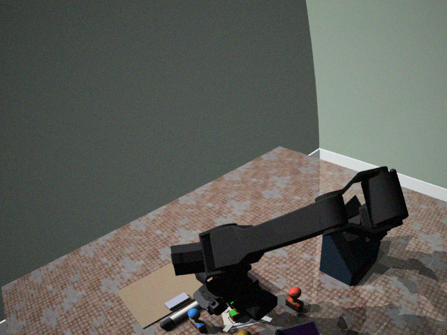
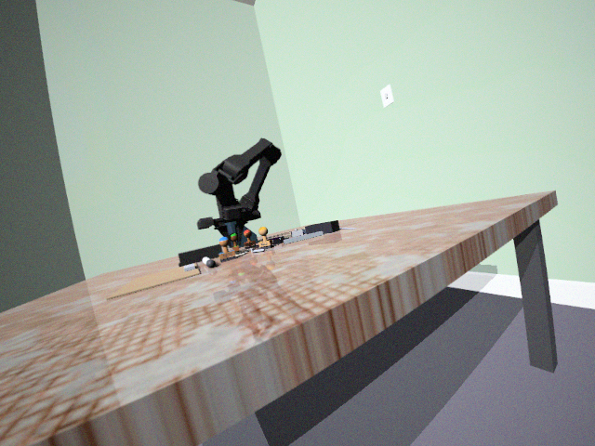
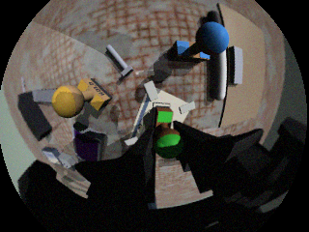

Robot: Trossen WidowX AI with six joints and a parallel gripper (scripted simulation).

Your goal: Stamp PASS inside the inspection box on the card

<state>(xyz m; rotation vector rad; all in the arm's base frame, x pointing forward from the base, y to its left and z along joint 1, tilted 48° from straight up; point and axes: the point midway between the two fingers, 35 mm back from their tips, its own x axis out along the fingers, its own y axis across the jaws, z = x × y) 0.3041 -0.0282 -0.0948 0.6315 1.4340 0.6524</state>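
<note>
My gripper tip is right at the green-knobbed stamp. Round my gripper tip: white card (1 cm behind, 1 cm to the left, 3 cm below); yellow-knobbed stamp (5 cm ahead, 8 cm to the left); blue-knobbed stamp (8 cm ahead, 4 cm to the right, 1 cm below).
</note>
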